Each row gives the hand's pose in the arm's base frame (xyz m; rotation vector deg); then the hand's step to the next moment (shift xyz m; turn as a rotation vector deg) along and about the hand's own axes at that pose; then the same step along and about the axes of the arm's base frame.
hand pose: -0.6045 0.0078 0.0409 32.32 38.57 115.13
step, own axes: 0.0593 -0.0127 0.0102 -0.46 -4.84 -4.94
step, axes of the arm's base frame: -0.0141 0.0595 0.0066 0.14 0.53 -6.91
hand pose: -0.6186 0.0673 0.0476 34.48 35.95 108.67
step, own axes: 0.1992 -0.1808 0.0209 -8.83 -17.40 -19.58
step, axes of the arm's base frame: 0.0597 0.2514 -0.0778 1.98 -4.98 -27.12
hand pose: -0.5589 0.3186 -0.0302 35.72 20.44 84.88
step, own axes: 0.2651 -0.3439 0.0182 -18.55 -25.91 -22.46
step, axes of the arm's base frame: 0.3097 0.2668 -0.1476 6.42 -13.86 -35.87
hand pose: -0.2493 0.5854 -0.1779 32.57 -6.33 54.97
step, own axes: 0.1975 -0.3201 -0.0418 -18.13 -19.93 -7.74
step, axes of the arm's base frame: 0.3639 0.0267 -0.1004 4.19 -18.34 -20.78
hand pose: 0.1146 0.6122 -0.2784 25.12 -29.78 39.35
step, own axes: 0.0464 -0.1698 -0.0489 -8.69 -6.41 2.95
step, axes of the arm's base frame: 0.1625 -0.0691 -0.0468 -2.18 -10.20 -4.07
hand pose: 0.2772 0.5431 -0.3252 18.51 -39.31 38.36
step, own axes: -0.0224 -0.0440 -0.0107 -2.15 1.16 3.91
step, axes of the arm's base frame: 0.0213 -0.0380 -0.0256 -3.87 -2.00 1.50
